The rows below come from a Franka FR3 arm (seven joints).
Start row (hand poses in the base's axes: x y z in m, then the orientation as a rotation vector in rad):
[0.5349 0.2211 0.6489 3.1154 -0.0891 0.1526]
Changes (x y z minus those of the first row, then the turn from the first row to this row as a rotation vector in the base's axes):
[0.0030 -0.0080 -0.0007 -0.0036 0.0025 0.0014]
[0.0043 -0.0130 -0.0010 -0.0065 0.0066 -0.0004]
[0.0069 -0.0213 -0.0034 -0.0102 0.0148 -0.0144]
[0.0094 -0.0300 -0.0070 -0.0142 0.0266 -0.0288]
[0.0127 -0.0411 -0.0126 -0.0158 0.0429 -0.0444]
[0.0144 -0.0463 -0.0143 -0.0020 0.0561 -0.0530]
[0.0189 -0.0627 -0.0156 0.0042 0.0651 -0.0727]
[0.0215 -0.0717 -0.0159 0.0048 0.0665 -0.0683]
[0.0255 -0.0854 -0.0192 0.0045 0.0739 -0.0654]
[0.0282 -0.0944 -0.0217 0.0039 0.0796 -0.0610]
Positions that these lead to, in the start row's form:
[0.5379 0.2131 0.6482 3.1121 -0.0865 0.1487]
[0.5392 0.2081 0.6479 3.1092 -0.0889 0.1423]
[0.5418 0.1998 0.6455 3.1045 -0.1101 0.1293]
[0.5443 0.1911 0.6419 3.0993 -0.1317 0.1107]
[0.5476 0.1800 0.6363 3.0962 -0.1554 0.0852]
[0.5493 0.1748 0.6346 3.1089 -0.1702 0.0642]
[0.5538 0.1584 0.6333 3.1123 -0.2014 0.0496]
[0.5564 0.1494 0.6330 3.1135 -0.1946 0.0475]
[0.5604 0.1357 0.6297 3.1136 -0.1899 0.0361]
[0.5631 0.1267 0.6272 3.1136 -0.1829 0.0273]

